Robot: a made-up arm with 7 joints. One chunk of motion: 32 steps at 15 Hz.
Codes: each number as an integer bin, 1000 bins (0 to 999) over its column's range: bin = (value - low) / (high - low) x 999, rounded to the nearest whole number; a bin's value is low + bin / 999 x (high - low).
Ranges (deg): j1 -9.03..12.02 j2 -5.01..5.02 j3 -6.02..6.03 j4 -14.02..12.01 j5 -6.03..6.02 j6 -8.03..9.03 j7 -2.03..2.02
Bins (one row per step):
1: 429 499 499 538 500 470 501
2: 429 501 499 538 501 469 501
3: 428 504 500 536 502 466 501
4: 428 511 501 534 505 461 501
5: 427 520 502 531 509 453 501
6: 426 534 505 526 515 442 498
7: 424 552 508 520 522 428 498
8: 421 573 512 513 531 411 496
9: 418 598 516 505 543 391 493
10: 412 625 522 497 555 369 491
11: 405 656 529 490 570 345 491
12: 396 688 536 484 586 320 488
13: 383 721 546 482 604 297 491
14: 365 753 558 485 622 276 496
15: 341 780 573 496 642 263 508
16: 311 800 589 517 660 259 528
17: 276 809 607 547 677 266 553
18: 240 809 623 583 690 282 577
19: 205 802 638 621 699 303 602
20: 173 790 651 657 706 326 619
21: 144 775 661 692 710 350 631
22: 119 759 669 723 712 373 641
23: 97 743 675 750 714 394 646
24: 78 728 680 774 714 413 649
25: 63 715 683 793 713 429 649
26: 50 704 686 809 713 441 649
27: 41 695 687 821 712 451 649
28: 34 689 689 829 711 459 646
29: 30 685 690 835 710 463 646
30: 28 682 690 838 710 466 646
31: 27 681 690 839 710 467 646
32: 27 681 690 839 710 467 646
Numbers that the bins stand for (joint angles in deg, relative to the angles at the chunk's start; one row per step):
1: 0.01 0.00 0.00 0.00 0.00 0.00 0.00
2: 0.01 0.02 0.00 0.00 0.01 -0.02 0.00
3: -0.01 0.05 0.01 -0.05 0.03 -0.07 0.00
4: -0.01 0.12 0.02 -0.11 0.06 -0.16 0.00
5: -0.03 0.21 0.04 -0.18 0.11 -0.29 0.00
6: -0.05 0.35 0.07 -0.31 0.18 -0.48 -0.01
7: -0.10 0.53 0.11 -0.47 0.27 -0.72 -0.01
8: -0.16 0.74 0.16 -0.65 0.37 -1.01 -0.02
9: -0.22 0.99 0.20 -0.86 0.52 -1.35 -0.03
10: -0.35 1.27 0.28 -1.07 0.66 -1.73 -0.04
11: -0.50 1.58 0.36 -1.25 0.85 -2.14 -0.04
12: -0.69 1.90 0.45 -1.41 1.04 -2.57 -0.05
13: -0.96 2.23 0.57 -1.46 1.26 -2.96 -0.04
14: -1.34 2.55 0.71 -1.38 1.47 -3.32 -0.02
15: -1.84 2.82 0.89 -1.10 1.71 -3.54 0.03
16: -2.48 3.02 1.08 -0.55 1.93 -3.61 0.11
17: -3.21 3.11 1.30 0.23 2.14 -3.49 0.21
18: -3.97 3.11 1.49 1.17 2.29 -3.21 0.31
19: -4.71 3.04 1.68 2.16 2.40 -2.86 0.41
20: -5.38 2.92 1.83 3.10 2.49 -2.46 0.48
21: -6.00 2.77 1.95 4.01 2.53 -2.05 0.53
22: -6.52 2.61 2.05 4.82 2.56 -1.66 0.57
23: -6.99 2.45 2.12 5.52 2.58 -1.30 0.59
24: -7.39 2.30 2.18 6.15 2.58 -0.98 0.60
25: -7.70 2.17 2.22 6.64 2.57 -0.70 0.60
26: -7.98 2.06 2.25 7.06 2.57 -0.50 0.60
27: -8.17 1.97 2.27 7.37 2.56 -0.33 0.60
28: -8.31 1.91 2.29 7.58 2.55 -0.19 0.59
29: -8.40 1.87 2.30 7.74 2.53 -0.12 0.59
30: -8.44 1.84 2.30 7.81 2.53 -0.07 0.59
31: -8.46 1.83 2.30 7.84 2.53 -0.06 0.59
32: -8.46 1.83 2.30 7.84 2.53 -0.06 0.59

